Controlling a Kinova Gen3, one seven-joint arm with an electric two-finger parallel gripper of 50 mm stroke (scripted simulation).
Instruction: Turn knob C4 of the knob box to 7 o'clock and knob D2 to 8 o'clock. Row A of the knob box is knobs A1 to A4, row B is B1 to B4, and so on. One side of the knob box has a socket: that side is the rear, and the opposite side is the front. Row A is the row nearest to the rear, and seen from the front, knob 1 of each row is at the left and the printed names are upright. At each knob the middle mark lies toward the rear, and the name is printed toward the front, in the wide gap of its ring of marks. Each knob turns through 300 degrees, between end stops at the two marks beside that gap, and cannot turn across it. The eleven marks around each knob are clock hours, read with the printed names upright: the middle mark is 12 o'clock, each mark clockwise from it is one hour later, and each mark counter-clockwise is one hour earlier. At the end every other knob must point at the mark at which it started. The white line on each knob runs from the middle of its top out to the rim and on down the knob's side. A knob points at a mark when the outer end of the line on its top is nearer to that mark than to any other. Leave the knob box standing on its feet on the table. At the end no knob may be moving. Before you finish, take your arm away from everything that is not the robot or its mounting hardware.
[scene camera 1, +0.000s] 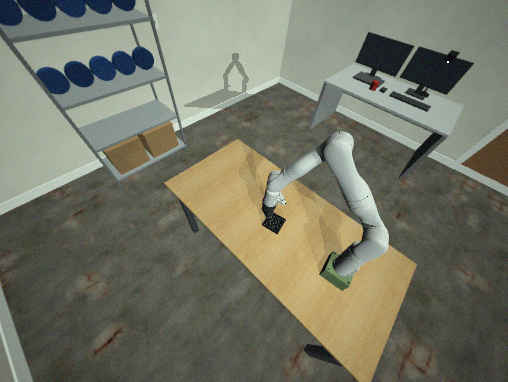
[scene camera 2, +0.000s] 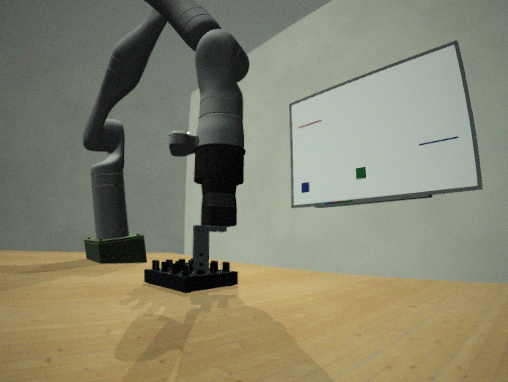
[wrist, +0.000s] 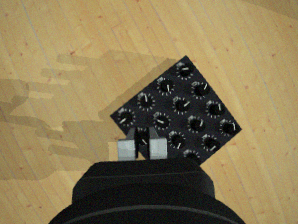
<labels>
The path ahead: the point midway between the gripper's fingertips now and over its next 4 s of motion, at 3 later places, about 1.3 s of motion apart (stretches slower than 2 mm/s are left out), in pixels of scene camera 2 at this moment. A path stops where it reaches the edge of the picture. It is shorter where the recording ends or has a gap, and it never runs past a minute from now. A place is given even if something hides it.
My gripper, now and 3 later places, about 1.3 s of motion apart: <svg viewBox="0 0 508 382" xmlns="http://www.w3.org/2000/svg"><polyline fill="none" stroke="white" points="200,269 199,244 193,234 201,236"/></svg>
</labels>
